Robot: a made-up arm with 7 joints. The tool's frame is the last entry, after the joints. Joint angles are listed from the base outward. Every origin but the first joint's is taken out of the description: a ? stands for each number. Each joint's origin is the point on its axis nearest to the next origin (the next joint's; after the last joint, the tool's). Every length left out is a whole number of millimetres.
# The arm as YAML. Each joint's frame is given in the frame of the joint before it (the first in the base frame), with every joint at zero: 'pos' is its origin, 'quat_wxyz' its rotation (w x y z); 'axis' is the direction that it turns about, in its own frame. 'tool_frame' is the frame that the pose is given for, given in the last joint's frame.
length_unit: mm
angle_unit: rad
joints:
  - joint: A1
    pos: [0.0, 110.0, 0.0]
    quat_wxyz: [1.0, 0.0, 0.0, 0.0]
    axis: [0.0, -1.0, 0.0]
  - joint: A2
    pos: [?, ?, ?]
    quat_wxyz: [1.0, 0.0, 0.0, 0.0]
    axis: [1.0, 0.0, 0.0]
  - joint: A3
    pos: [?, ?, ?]
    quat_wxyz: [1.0, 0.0, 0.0, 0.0]
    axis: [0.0, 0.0, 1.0]
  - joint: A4
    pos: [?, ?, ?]
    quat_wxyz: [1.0, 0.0, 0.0, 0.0]
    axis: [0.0, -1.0, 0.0]
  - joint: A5
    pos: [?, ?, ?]
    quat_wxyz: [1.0, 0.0, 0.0, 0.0]
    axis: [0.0, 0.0, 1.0]
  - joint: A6
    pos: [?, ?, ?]
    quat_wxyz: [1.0, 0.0, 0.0, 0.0]
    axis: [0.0, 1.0, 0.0]
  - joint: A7
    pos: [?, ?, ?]
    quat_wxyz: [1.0, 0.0, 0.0, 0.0]
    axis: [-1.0, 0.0, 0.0]
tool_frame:
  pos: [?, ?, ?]
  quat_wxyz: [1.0, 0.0, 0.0, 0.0]
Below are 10 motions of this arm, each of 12 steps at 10 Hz.
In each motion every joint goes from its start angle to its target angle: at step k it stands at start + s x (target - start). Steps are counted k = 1, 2, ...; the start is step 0. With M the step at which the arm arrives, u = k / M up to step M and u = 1 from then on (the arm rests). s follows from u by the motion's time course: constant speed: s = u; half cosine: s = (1 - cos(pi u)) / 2; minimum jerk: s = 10 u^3 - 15 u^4 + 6 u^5.
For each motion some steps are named. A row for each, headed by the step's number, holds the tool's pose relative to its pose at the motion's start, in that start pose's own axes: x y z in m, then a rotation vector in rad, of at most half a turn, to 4 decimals.
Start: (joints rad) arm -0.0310 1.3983 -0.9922 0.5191 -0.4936 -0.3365 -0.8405
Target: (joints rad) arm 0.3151 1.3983 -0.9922 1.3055 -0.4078 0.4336 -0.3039
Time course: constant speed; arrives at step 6
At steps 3, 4, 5, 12:
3: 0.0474 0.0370 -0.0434 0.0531 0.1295 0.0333
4: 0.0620 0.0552 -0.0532 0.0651 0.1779 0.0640
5: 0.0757 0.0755 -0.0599 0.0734 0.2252 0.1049
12: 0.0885 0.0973 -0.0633 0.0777 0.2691 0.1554

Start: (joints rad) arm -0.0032 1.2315 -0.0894 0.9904 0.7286 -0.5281 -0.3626
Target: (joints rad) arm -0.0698 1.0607 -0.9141 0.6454 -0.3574 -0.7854 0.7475
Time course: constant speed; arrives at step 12
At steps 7, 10, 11, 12:
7: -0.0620 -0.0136 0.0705 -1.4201 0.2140 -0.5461
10: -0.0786 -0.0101 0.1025 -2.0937 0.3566 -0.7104
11: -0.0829 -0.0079 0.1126 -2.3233 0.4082 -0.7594
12: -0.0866 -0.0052 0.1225 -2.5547 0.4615 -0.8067

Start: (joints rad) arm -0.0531 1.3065 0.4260 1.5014 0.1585 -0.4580 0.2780
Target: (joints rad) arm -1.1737 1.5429 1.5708 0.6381 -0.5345 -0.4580 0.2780
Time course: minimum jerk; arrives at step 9
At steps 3, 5, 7, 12:
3: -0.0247 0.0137 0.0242 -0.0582 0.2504 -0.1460
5: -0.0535 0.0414 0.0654 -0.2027 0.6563 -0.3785
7: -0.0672 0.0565 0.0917 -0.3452 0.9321 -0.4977
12: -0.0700 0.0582 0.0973 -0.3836 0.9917 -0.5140

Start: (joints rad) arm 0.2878 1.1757 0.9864 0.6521 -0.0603 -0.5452 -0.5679
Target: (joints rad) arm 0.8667 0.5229 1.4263 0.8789 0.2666 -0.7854 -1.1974
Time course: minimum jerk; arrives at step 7
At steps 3, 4, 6, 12:
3: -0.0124 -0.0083 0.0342 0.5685 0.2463 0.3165
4: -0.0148 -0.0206 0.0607 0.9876 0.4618 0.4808
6: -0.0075 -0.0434 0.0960 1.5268 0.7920 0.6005
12: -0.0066 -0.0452 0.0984 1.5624 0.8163 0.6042

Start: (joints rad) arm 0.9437 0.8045 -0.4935 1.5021 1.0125 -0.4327 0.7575
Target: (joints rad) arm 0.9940 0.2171 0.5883 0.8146 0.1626 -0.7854 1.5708
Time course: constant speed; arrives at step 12
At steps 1, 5, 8, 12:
1: 0.0031 0.0100 0.0033 -0.0064 -0.0231 -0.0953
5: 0.0055 0.0373 0.0302 0.0191 -0.0086 -0.3785
8: -0.0086 0.0410 0.0578 0.0590 0.0778 -0.4539
12: -0.0494 0.0200 0.0862 0.0698 0.1942 -0.3609

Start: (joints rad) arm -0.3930 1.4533 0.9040 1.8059 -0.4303 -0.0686 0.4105
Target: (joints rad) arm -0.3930 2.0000 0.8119 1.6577 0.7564 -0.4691 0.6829
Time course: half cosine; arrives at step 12
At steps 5, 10, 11, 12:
5: 0.0089 0.0189 -0.0149 -0.0905 -0.3770 0.1745
10: 0.0295 0.0466 -0.0349 -0.1983 -0.9252 0.3989
11: 0.0317 0.0490 -0.0365 -0.2047 -0.9712 0.4178
12: 0.0325 0.0498 -0.0370 -0.2067 -0.9867 0.4243

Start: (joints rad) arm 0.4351 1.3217 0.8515 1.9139 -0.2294 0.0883 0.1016
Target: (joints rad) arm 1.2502 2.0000 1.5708 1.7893 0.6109 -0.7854 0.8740
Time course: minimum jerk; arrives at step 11
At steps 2, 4, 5, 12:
2: 0.0003 0.0125 -0.0021 0.0281 -0.0498 0.0010
4: 0.0067 0.0721 0.0002 0.1635 -0.3025 -0.0530
5: 0.0164 0.1144 0.0147 0.2652 -0.4976 -0.1619
12: 0.0782 0.2046 0.1397 0.6098 -1.0320 -1.0580

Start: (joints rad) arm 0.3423 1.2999 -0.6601 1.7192 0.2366 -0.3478 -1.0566
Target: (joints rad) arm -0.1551 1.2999 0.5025 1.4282 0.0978 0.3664 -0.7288
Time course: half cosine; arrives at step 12
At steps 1, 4, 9, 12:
1: -0.0005 0.0014 -0.0015 0.0057 0.0019 -0.0173
4: -0.0067 0.0230 -0.0205 0.0926 0.0543 -0.2483
9: -0.0118 0.0975 -0.0527 0.3884 0.3905 -0.7373
12: -0.0101 0.1180 -0.0561 0.4749 0.5073 -0.8181

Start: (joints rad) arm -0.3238 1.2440 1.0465 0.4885 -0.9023 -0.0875 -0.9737
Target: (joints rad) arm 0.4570 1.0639 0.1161 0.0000 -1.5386 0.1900 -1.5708
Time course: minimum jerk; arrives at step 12
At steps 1, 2, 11, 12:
1: 0.0001 -0.0004 0.0006 -0.0004 -0.0016 -0.0030
2: 0.0009 -0.0027 0.0039 -0.0030 -0.0121 -0.0209
11: 0.0558 -0.0388 0.0793 0.1779 -0.7160 -0.2561
12: 0.0561 -0.0388 0.0794 0.1805 -0.7209 -0.2558

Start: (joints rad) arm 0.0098 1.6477 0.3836 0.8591 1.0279 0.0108 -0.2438
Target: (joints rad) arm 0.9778 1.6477 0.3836 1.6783 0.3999 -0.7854 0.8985
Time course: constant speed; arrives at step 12
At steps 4, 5, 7, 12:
4: 0.0598 -0.0005 0.0151 -0.4040 -0.6397 -0.0017
5: 0.0745 0.0024 0.0220 -0.4804 -0.8068 -0.0518
7: 0.1017 0.0111 0.0398 -0.5944 -1.1322 -0.2192
12: 0.1489 0.0418 0.1042 -0.5861 -1.7280 -1.0302

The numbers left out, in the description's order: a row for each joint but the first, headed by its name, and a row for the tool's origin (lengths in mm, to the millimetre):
A2: 0.0 0.0 0.0
A3: 0.0 0.0 -137.0
A4: 0.0 0.0 0.0
A5: 0.0 0.0 -168.0
A6: 0.0 0.0 0.0
A7: 0.0 0.0 0.0
tool: 0.0 0.0 0.0

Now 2 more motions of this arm.
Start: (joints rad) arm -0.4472 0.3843 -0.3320 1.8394 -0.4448 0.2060 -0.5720
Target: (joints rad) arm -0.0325 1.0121 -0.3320 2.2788 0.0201 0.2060 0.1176
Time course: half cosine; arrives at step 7
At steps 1, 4, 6, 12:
1: 0.0025 0.0048 -0.0036 -0.0212 -0.0293 0.0053
4: 0.0400 0.0569 -0.0264 -0.3209 -0.3705 -0.0263
6: 0.0648 0.0824 -0.0238 -0.5487 -0.5531 -0.1361
12: 0.0682 0.0856 -0.0226 -0.5843 -0.5760 -0.1579

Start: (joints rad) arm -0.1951 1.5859 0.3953 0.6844 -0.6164 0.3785 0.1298
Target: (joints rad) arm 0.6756 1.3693 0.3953 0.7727 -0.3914 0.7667 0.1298
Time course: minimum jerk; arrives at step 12
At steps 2, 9, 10, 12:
2: -0.0012 0.0009 0.0000 -0.0030 0.0170 0.0405
9: -0.0242 0.0263 0.0022 -0.1753 0.3193 1.0225
10: -0.0260 0.0288 0.0026 -0.1967 0.3316 1.0992
12: -0.0270 0.0302 0.0029 -0.2084 0.3372 1.1391

